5 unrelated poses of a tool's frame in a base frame.
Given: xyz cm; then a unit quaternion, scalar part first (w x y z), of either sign.
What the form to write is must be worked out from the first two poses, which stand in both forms.
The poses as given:
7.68 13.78 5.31 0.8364 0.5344 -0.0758 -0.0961
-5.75 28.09 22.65 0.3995 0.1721 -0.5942 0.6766
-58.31 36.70 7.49 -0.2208 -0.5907 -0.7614 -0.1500
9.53 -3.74 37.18 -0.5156 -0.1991 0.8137 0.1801
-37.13 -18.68 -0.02 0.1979 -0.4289 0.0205 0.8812
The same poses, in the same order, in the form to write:
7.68 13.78 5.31 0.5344 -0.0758 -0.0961 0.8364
-5.75 28.09 22.65 0.1721 -0.5942 0.6766 0.3995
-58.31 36.70 7.49 0.5907 0.7614 0.1500 0.2208
9.53 -3.74 37.18 0.1991 -0.8137 -0.1801 0.5156
-37.13 -18.68 -0.02 -0.4289 0.0205 0.8812 0.1979

